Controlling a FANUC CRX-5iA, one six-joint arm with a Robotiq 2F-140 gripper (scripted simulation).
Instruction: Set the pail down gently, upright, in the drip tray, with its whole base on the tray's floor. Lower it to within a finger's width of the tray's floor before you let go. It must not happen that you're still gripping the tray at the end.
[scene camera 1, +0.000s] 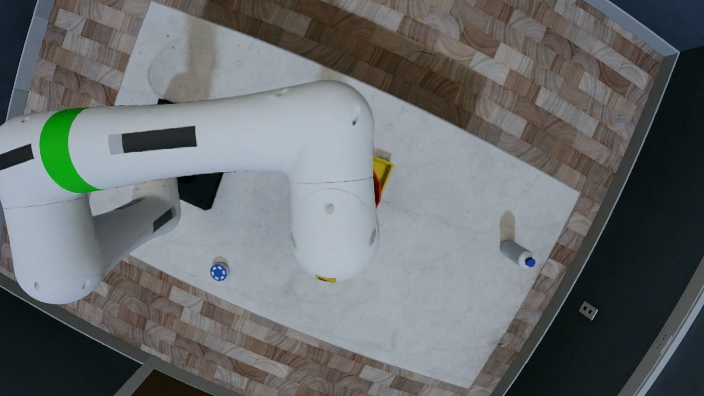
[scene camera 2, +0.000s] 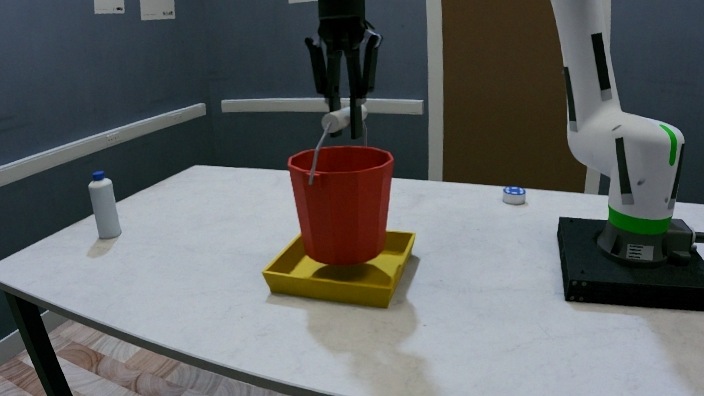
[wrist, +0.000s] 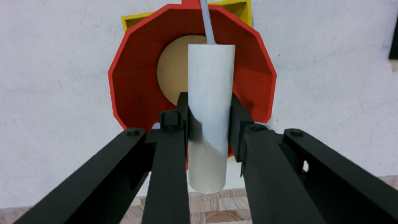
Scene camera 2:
my gripper: 346, 136
red pail: 343, 215
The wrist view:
my gripper: 206, 106
